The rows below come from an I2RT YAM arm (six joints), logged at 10 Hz.
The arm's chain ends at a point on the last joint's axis. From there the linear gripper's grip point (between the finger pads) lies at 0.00 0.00 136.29 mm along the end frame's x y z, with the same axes.
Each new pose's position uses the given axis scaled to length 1; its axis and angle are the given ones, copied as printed.
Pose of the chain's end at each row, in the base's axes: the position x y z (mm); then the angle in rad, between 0 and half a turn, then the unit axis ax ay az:
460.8, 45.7, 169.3, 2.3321, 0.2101, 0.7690, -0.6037
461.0, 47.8, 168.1, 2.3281, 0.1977, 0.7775, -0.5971
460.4, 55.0, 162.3, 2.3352, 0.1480, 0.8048, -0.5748
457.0, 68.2, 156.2, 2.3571, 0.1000, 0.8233, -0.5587
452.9, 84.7, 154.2, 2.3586, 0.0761, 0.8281, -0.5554
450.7, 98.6, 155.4, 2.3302, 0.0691, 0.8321, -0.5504
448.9, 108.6, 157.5, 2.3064, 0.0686, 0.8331, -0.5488
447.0, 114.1, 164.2, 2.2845, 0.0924, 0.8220, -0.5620
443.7, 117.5, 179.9, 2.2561, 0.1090, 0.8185, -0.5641
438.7, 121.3, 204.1, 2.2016, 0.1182, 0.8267, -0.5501
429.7, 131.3, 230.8, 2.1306, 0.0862, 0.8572, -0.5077
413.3, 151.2, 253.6, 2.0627, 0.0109, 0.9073, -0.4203
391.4, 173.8, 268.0, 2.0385, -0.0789, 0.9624, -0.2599
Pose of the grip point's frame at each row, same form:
507.5, -82.0, 159.2, 2.3321, 0.2101, 0.7690, -0.6037
510.9, -78.5, 156.4, 2.3281, 0.1977, 0.7775, -0.5971
520.0, -66.2, 144.2, 2.3352, 0.1480, 0.8048, -0.5748
523.3, -48.5, 132.4, 2.3571, 0.1000, 0.8233, -0.5587
522.7, -29.7, 129.4, 2.3586, 0.0761, 0.8281, -0.5554
524.2, -13.6, 131.3, 2.3302, 0.0691, 0.8321, -0.5504
524.5, -2.5, 134.6, 2.3064, 0.0686, 0.8331, -0.5488
520.0, 0.4, 146.2, 2.2845, 0.0924, 0.8220, -0.5620
516.4, 3.2, 164.5, 2.2561, 0.1090, 0.8185, -0.5641
515.6, 9.8, 189.3, 2.2016, 0.1182, 0.8267, -0.5501
519.6, 30.5, 212.2, 2.1306, 0.0862, 0.8572, -0.5077
521.4, 73.4, 224.7, 2.0627, 0.0109, 0.9073, -0.4203
512.5, 133.9, 219.9, 2.0385, -0.0789, 0.9624, -0.2599

